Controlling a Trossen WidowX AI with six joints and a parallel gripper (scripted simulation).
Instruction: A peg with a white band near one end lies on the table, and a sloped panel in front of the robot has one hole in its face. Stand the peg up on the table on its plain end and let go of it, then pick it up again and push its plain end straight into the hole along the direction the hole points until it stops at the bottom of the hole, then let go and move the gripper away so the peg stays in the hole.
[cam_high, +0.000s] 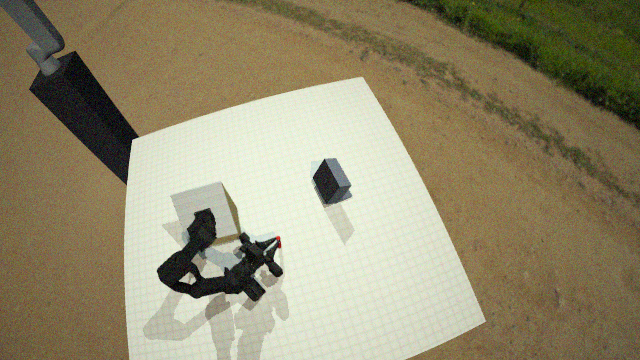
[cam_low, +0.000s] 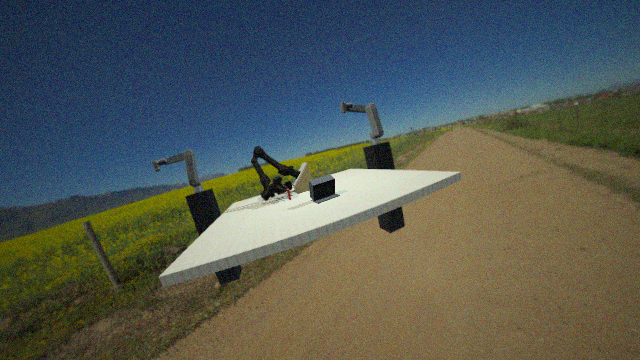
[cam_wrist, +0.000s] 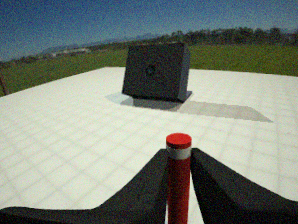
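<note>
Now: the red peg 1 cm below my gripper tip. From my gripper tip the other things lie so: sloped panel block 24 cm ahead, 16 cm to the left, 1 cm below.
</note>
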